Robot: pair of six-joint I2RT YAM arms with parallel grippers.
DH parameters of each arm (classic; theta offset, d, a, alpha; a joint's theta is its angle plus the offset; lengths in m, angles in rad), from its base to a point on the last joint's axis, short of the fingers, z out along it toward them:
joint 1: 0 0.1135 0.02 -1.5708
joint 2: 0 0 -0.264 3.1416
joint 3: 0.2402 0 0.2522 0
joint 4: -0.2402 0 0.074 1.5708
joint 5: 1.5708 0 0 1.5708
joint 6: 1.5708 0.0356 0 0
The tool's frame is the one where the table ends.
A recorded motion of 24 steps. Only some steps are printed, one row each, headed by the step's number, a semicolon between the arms.
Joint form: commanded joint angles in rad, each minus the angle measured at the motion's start. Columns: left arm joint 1, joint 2, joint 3, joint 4, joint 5, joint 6; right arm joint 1, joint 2, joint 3, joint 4, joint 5, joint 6.
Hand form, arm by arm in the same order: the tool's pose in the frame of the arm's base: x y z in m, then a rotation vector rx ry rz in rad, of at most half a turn. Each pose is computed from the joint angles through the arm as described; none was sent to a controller.
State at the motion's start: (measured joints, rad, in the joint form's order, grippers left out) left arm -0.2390 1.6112 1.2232 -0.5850 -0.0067 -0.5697; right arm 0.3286 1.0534 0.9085 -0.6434 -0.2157 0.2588
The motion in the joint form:
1: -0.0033 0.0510 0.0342 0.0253 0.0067 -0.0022; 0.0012 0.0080 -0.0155 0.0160 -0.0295 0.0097
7: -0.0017 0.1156 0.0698 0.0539 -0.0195 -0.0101; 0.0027 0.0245 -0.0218 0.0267 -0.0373 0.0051
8: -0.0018 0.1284 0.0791 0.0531 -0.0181 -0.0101; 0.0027 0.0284 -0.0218 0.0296 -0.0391 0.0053
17: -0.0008 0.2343 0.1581 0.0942 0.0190 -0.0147; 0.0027 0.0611 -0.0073 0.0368 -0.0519 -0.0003
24: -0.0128 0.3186 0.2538 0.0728 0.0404 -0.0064; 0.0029 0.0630 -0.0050 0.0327 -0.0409 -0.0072
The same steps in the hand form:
1: 0.3450 -0.0853 0.2450 -0.4210 2.5318 -0.3179; 0.2042 0.0790 0.2845 -0.1949 2.4044 0.5735
7: 0.3604 -0.0875 0.2357 -0.4424 2.5223 -0.2885; 0.2070 0.0806 0.2800 -0.2050 2.4159 0.5792
8: 0.3631 -0.0883 0.2340 -0.4425 2.5269 -0.2883; 0.2078 0.0810 0.2795 -0.2056 2.4170 0.5813
17: 0.3892 -0.0956 0.2221 -0.4342 2.5241 -0.3407; 0.2141 0.0836 0.2781 -0.2176 2.4271 0.5922
24: 0.4081 -0.1062 0.2174 -0.4025 2.5447 -0.3636; 0.2145 0.0834 0.2780 -0.2204 2.4291 0.5755

